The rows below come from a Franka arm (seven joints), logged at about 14 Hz.
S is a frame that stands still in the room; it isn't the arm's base.
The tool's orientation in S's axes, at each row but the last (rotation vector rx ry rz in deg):
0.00 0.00 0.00
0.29 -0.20 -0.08
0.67 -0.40 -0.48
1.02 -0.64 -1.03
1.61 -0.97 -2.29
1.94 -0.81 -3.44
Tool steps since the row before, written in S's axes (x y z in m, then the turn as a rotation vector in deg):
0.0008 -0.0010 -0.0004 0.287 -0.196 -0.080
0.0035 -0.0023 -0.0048 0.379 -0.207 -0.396
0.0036 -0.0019 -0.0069 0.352 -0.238 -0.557
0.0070 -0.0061 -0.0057 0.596 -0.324 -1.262
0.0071 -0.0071 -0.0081 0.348 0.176 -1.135
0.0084 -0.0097 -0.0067 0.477 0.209 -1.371
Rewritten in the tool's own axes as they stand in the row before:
0.0008 -0.0010 -0.0004 0.287 -0.196 -0.080
0.0035 -0.0023 -0.0048 0.378 -0.208 -0.396
0.0036 -0.0020 -0.0069 0.350 -0.242 -0.557
0.0070 -0.0061 -0.0057 0.588 -0.336 -1.263
0.0072 -0.0070 -0.0080 0.322 0.157 -1.145
0.0089 -0.0094 -0.0065 0.446 0.190 -1.384

